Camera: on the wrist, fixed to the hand. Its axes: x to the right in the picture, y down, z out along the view.
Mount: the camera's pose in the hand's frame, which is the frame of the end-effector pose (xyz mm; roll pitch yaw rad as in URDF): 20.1 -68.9 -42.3 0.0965 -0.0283 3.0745
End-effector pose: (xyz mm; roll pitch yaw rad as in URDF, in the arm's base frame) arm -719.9 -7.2 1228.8 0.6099 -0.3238 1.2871
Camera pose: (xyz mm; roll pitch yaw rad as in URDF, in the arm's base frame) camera -677.0 24.7 1164.9 -0.5259 0.2619 -1.8946
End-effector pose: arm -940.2 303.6 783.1 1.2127 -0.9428 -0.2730
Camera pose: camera -862.8 298.0 752.7 -1.1135 0.8700 2.8733
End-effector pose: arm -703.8 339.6 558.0 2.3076 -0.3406 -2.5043
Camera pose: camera -678.9 261.4 543.4 -2.1899 0.3092 0.7066
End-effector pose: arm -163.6 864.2 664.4 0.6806 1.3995 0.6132
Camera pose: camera -206.7 800.9 631.6 -0.2774 -1.4584 -2.8390
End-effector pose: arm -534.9 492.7 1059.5 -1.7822 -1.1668 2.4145
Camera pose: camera -470.5 471.5 1108.0 1.8389 1.2381 -0.7688
